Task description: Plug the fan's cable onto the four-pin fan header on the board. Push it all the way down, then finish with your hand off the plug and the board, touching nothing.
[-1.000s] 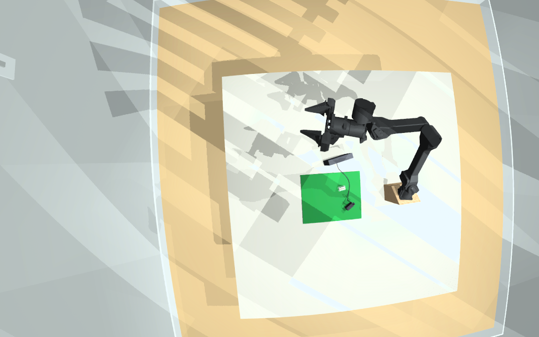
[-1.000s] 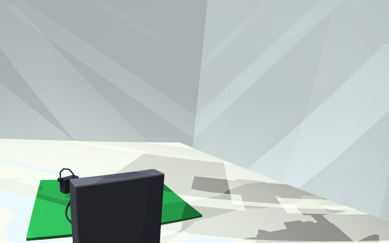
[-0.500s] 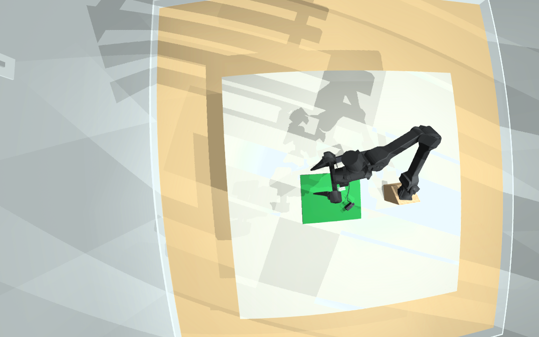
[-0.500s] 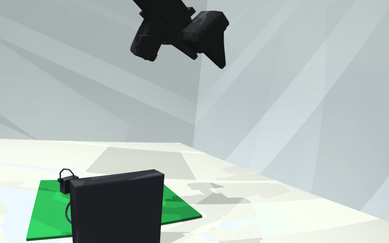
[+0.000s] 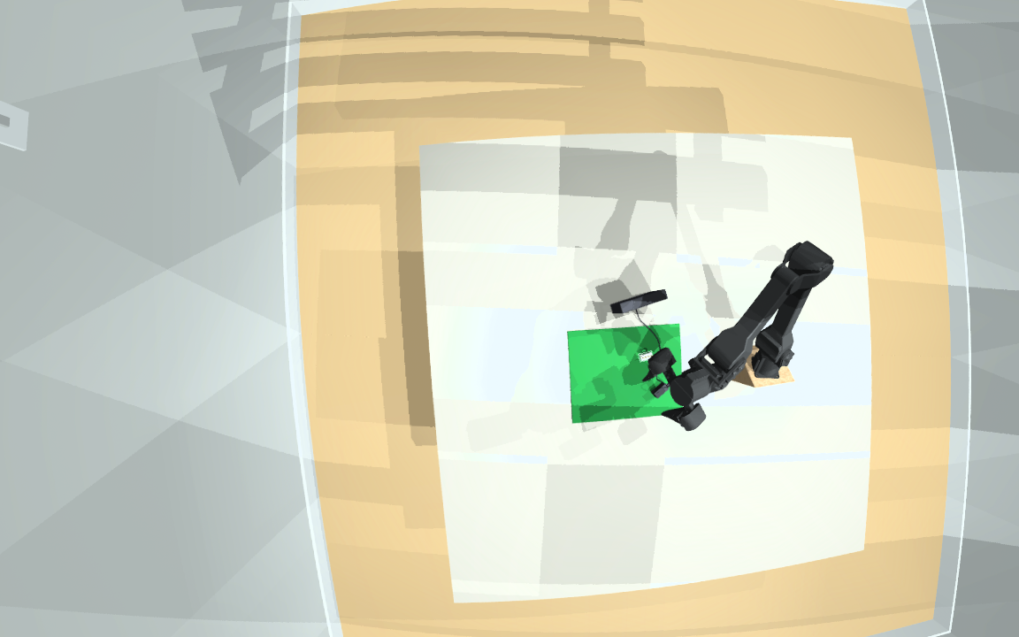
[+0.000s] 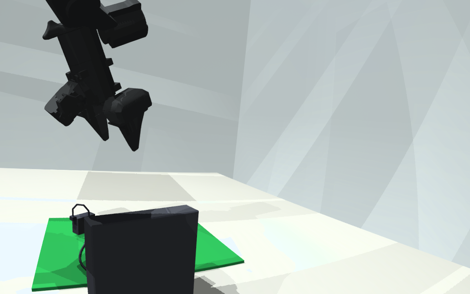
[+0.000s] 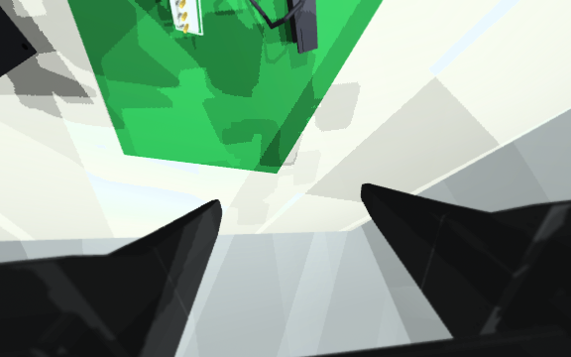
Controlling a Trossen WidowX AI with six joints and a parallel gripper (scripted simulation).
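The black plug is 15 cm below my gripper tip, 6 cm behind it and 1 cm to the left of it. From my gripper tip the other things lie so: black fan (21 cm to the right, 11 cm below, 2 cm ahead); green board (18 cm below, 3 cm to the right, 3 cm ahead); white four-pin header (17 cm below, 8 cm to the right, 2 cm behind).
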